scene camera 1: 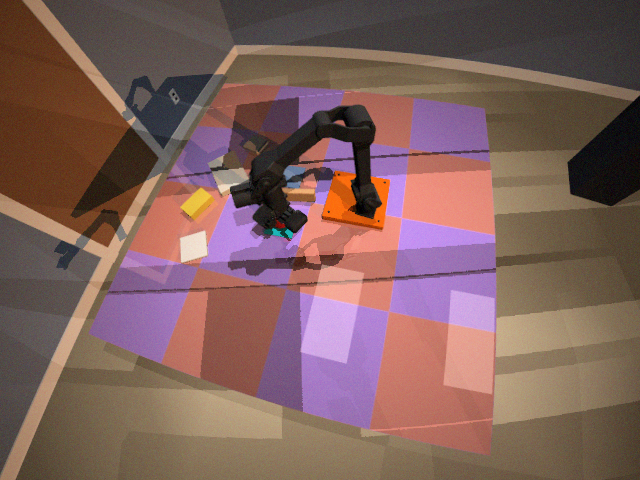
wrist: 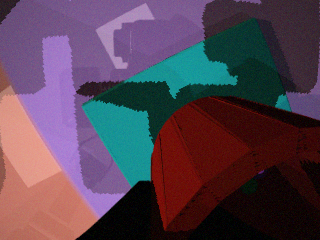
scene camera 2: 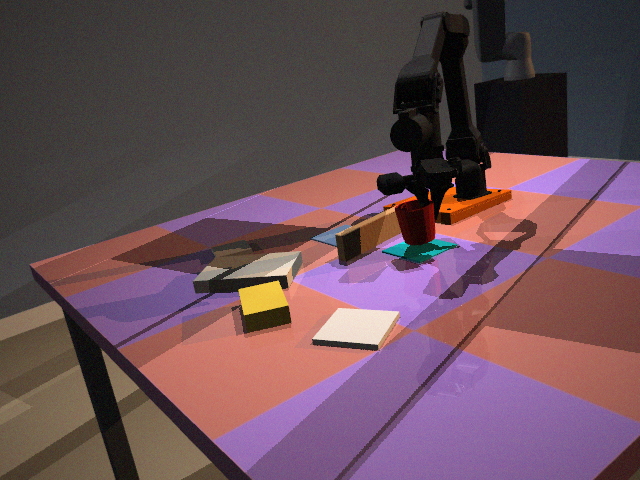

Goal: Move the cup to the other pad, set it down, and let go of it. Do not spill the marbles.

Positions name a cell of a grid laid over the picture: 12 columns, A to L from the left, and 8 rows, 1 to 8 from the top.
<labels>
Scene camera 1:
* my gripper: F4
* slab: E3
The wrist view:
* my gripper: F7
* teal pad: I3
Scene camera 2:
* my gripper: I4
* yellow block: E6
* slab: E5
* white tile: G6
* wooden bar: G4
</labels>
